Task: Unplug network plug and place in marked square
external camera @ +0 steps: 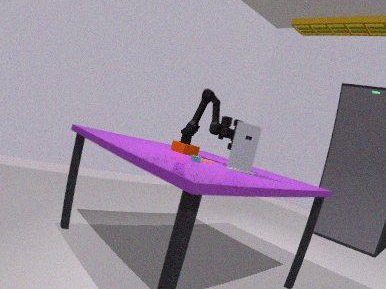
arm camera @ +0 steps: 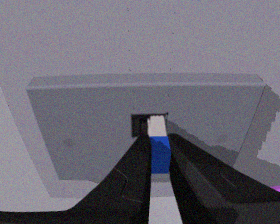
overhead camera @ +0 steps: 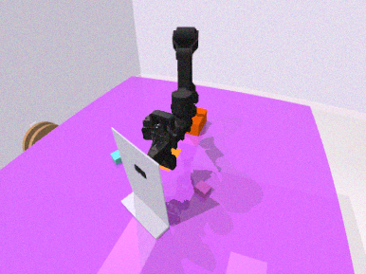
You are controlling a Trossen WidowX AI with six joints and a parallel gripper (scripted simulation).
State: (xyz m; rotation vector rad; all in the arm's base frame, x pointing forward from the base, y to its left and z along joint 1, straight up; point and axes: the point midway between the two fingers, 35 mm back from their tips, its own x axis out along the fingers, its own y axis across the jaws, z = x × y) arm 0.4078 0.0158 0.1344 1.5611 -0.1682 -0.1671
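My gripper tip is now 21 cm past the orange marked square, 20 cm above it and 6 cm to the left of it. Also, from my gripper tip: network plug: 1 cm ahead; then grey upright panel: 7 cm below, 3 cm ahead, 1 cm to the right; then thin pale tab: 1 cm ahead.
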